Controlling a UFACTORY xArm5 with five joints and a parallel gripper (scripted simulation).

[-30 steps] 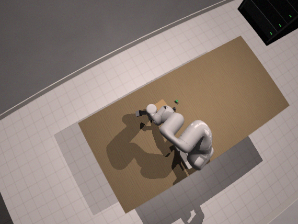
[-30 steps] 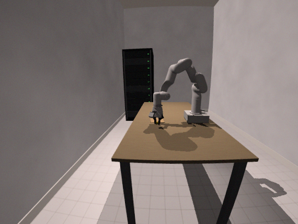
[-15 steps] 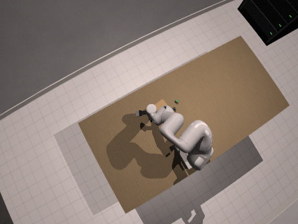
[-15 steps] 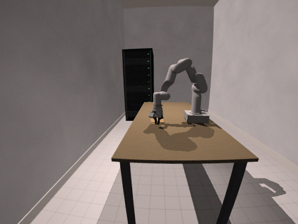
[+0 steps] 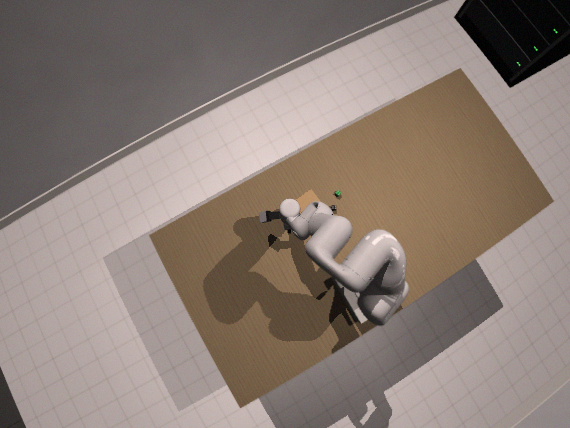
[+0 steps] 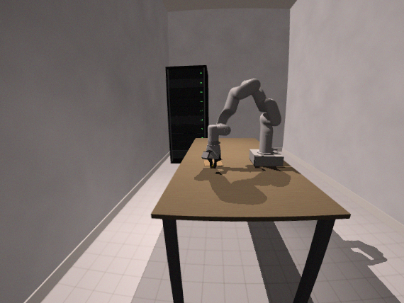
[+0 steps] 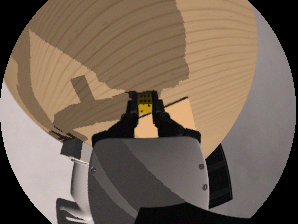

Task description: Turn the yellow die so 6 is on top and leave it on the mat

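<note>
My hand is 10 mm above the yellow die. The rest, counted from my hand: green die (260 mm to the right, 40 mm behind, 10 mm below); black die (200 mm to the right, 80 mm behind, 10 mm below); tan mat (100 mm to the right, 20 mm below, 10 mm behind).
</note>
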